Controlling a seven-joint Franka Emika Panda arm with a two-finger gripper.
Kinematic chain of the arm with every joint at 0, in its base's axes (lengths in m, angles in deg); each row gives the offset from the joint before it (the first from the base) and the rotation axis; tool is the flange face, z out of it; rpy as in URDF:
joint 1: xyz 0 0 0.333 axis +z
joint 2: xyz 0 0 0 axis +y
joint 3: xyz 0 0 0.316 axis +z
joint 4: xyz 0.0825 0 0 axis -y
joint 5: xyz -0.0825 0 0.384 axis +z
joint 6: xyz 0 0 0 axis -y
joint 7: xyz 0.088 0 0 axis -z
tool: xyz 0 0 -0.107 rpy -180 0 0
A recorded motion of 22 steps. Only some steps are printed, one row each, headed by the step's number.
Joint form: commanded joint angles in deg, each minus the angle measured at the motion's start. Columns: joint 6, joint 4, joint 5, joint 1, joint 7, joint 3, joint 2.
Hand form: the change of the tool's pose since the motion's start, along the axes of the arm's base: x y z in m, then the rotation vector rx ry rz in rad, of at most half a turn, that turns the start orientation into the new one. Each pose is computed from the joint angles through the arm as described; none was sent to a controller.
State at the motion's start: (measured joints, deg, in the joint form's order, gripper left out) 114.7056 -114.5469 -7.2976 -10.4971 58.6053 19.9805 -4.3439
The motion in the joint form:
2: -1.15 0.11 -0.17 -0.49 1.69 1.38 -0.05
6: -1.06 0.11 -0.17 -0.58 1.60 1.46 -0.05
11: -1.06 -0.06 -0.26 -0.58 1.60 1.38 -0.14
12: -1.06 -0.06 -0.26 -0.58 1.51 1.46 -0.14
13: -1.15 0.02 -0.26 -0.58 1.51 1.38 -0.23
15: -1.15 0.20 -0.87 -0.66 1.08 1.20 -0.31
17: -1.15 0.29 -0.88 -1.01 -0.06 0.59 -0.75
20: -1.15 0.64 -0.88 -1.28 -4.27 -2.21 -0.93
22: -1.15 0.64 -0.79 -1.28 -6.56 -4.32 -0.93
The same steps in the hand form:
2: -0.0031 0.0078 -0.0008 -0.0060 0.0127 -0.0155
6: -0.0029 0.0078 -0.0007 -0.0059 0.0114 -0.0139
11: -0.0035 0.0068 -0.0013 -0.0080 0.0125 -0.0149
12: -0.0036 0.0076 -0.0013 -0.0083 0.0127 -0.0119
13: -0.0036 0.0069 0.0000 -0.0086 0.0113 -0.0135
15: -0.0028 0.0040 0.0024 -0.0186 0.0061 -0.0070
17: -0.0025 -0.0048 0.0072 -0.0210 -0.0003 -0.0041
20: 0.0012 -0.0339 0.0126 -0.0238 0.0004 0.0151
22: 0.0026 -0.0542 0.0131 -0.0229 0.0057 0.0173

